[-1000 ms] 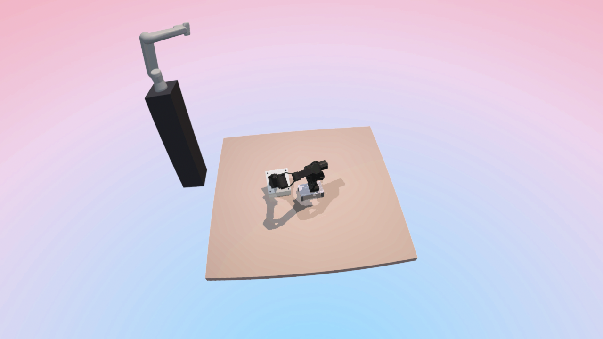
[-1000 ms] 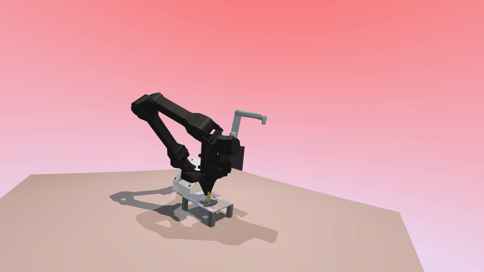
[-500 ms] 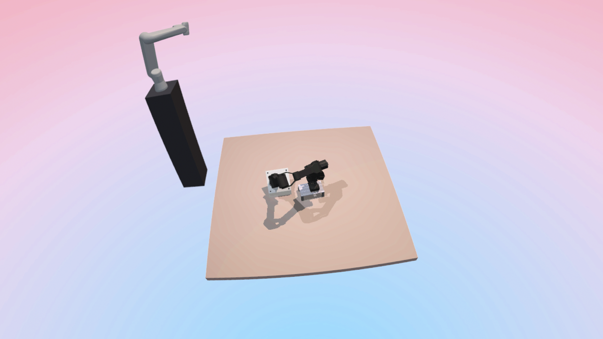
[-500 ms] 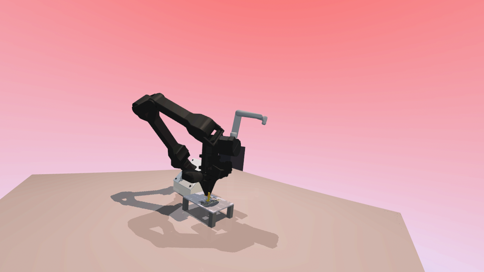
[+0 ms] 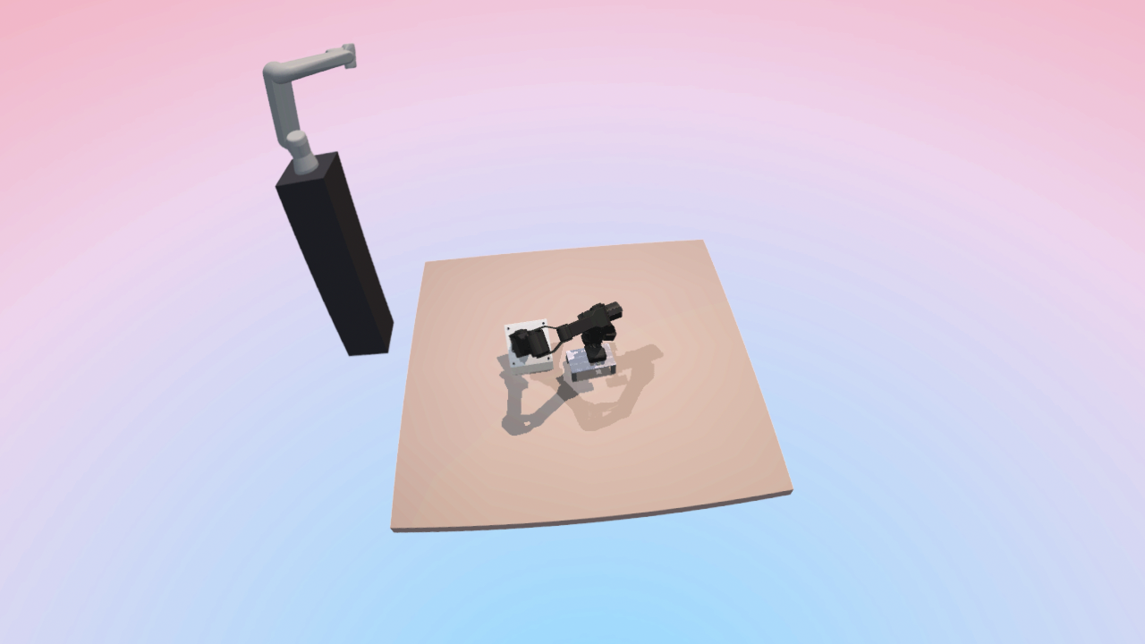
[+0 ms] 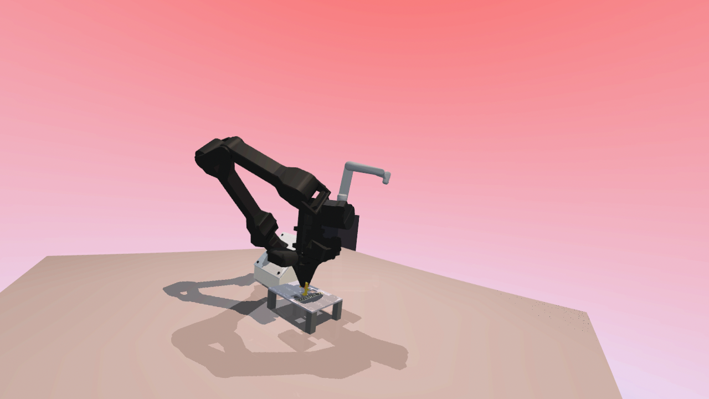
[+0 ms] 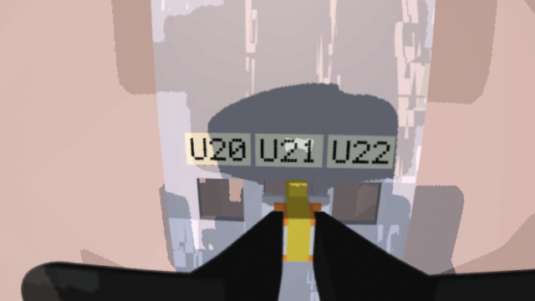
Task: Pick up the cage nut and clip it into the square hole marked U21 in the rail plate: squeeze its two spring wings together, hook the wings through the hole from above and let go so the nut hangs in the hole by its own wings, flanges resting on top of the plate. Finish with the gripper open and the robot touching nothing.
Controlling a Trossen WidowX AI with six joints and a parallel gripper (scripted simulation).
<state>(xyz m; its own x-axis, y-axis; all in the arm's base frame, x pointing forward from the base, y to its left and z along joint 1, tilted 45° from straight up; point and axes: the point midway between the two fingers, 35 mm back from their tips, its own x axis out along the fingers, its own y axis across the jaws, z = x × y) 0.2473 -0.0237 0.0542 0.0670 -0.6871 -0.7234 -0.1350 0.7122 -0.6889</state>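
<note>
Right now the cage nut is 1 cm below my gripper tip.
</note>
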